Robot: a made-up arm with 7 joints. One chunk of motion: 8 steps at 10 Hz.
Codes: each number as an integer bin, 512 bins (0 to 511) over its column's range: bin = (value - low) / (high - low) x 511, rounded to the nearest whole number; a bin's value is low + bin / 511 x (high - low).
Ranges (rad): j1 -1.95..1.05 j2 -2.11..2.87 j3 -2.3..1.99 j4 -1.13..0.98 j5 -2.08..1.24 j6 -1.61..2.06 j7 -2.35..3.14
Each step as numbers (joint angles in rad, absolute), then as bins.
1 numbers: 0.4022 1.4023 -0.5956 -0.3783 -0.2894 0.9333 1.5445
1 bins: 401 360 203 182 276 354 362
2 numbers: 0.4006 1.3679 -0.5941 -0.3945 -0.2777 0.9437 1.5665
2 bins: 400 357 203 178 277 356 365
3 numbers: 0.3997 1.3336 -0.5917 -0.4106 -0.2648 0.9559 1.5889
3 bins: 400 353 203 174 279 357 367
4 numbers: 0.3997 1.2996 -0.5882 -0.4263 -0.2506 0.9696 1.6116
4 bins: 400 350 204 170 282 359 369
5 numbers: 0.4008 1.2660 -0.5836 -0.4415 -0.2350 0.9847 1.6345
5 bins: 400 346 204 167 284 361 371
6 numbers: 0.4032 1.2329 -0.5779 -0.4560 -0.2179 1.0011 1.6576
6 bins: 401 343 205 163 287 364 373
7 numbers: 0.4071 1.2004 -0.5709 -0.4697 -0.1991 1.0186 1.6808
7 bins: 401 340 206 160 289 366 375
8 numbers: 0.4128 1.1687 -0.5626 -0.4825 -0.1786 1.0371 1.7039
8 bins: 402 336 207 157 293 369 377
